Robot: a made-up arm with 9 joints. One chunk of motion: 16 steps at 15 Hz.
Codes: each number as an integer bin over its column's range. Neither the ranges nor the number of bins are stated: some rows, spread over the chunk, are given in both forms.
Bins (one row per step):
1: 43 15 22 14 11 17 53 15 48
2: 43 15 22 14 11 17 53 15 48
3: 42 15 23 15 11 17 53 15 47
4: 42 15 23 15 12 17 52 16 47
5: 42 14 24 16 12 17 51 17 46
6: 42 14 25 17 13 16 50 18 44
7: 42 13 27 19 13 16 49 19 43
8: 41 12 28 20 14 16 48 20 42
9: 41 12 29 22 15 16 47 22 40
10: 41 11 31 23 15 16 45 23 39
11: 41 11 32 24 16 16 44 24 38
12: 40 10 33 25 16 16 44 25 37
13: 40 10 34 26 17 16 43 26 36
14: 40 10 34 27 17 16 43 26 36
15: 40 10 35 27 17 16 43 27 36
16: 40 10 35 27 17 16 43 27 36
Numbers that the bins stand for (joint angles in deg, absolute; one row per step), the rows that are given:
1: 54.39 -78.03 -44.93 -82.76 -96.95 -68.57 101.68 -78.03 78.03
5: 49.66 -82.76 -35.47 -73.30 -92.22 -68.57 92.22 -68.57 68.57
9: 44.93 -92.22 -11.82 -44.93 -78.03 -73.30 73.30 -44.93 40.20
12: 40.20 -101.68 7.09 -30.74 -73.30 -73.30 59.12 -30.74 26.01
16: 40.20 -101.68 16.55 -21.28 -68.57 -73.30 54.39 -21.28 21.28
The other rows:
2: 54.39 -78.03 -44.93 -82.76 -96.95 -68.57 101.68 -78.03 78.03
3: 49.66 -78.03 -40.20 -78.03 -96.95 -68.57 101.68 -78.03 73.30
4: 49.66 -78.03 -40.20 -78.03 -92.22 -68.57 96.95 -73.30 73.30
6: 49.66 -82.76 -30.74 -68.57 -87.49 -73.30 87.49 -63.84 59.12
7: 49.66 -87.49 -21.28 -59.12 -87.49 -73.30 82.76 -59.12 54.39
8: 44.93 -92.22 -16.55 -54.39 -82.76 -73.30 78.03 -54.39 49.66
10: 44.93 -96.95 -2.36 -40.20 -78.03 -73.30 63.84 -40.20 35.47
11: 44.93 -96.95 2.36 -35.47 -73.30 -73.30 59.12 -35.47 30.74
13: 40.20 -101.68 11.82 -26.01 -68.57 -73.30 54.39 -26.01 21.28
14: 40.20 -101.68 11.82 -21.28 -68.57 -73.30 54.39 -26.01 21.28
15: 40.20 -101.68 16.55 -21.28 -68.57 -73.30 54.39 -21.28 21.28

